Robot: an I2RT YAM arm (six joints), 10 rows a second.
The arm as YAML. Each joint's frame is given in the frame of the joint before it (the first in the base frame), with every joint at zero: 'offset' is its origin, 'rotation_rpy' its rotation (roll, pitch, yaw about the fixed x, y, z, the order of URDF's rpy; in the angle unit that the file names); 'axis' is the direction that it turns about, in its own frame. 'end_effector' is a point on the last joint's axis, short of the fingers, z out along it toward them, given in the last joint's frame.
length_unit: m
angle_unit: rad
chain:
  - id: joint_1
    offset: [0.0, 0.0, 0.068]
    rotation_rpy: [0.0, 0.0, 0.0]
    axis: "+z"
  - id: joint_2
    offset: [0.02, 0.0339, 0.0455]
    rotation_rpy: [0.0, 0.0, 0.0]
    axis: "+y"
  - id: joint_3
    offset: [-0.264, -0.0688, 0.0]
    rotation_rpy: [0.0, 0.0, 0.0]
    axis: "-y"
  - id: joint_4
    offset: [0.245, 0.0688, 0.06]
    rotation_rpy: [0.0, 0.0, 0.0]
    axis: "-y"
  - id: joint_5
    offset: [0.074, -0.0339, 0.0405]
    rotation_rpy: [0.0, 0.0, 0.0]
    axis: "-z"
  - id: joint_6
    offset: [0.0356, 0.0, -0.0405]
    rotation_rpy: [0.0, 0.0, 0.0]
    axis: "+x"
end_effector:
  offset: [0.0, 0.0, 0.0]
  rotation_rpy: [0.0, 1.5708, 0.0]
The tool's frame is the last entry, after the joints.
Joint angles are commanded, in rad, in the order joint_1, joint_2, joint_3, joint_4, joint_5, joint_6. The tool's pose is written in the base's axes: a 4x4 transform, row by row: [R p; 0 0 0 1], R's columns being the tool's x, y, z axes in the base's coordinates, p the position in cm. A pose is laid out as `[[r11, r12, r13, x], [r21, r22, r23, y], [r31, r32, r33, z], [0, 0, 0, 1]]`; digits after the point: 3 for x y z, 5 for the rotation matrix.
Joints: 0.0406 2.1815 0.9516 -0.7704 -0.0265 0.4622
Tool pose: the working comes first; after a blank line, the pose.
Where each joint sits with the arm in this pose, in the base's axes (m; each line is computed from the numbers above, not from the rounded line before):
joint_1: 0.0000 0.0000 0.0680
joint_2: 0.0186 0.0347 0.1135
joint_3: 0.1727 -0.0279 0.3298
joint_4: 0.3082 0.0464 0.1189
joint_5: 0.3156 0.0128 0.0348
joint_6: 0.2640 0.0117 0.0193
the tool: 0.2640 0.0117 0.0193

[[-0.82628, 0.37863, -0.41701, 26.396], [0.41256, 0.91088, 0.00958, 1.167], [0.38347, -0.16413, -0.90885, 1.931], [0, 0, 0, 1]]
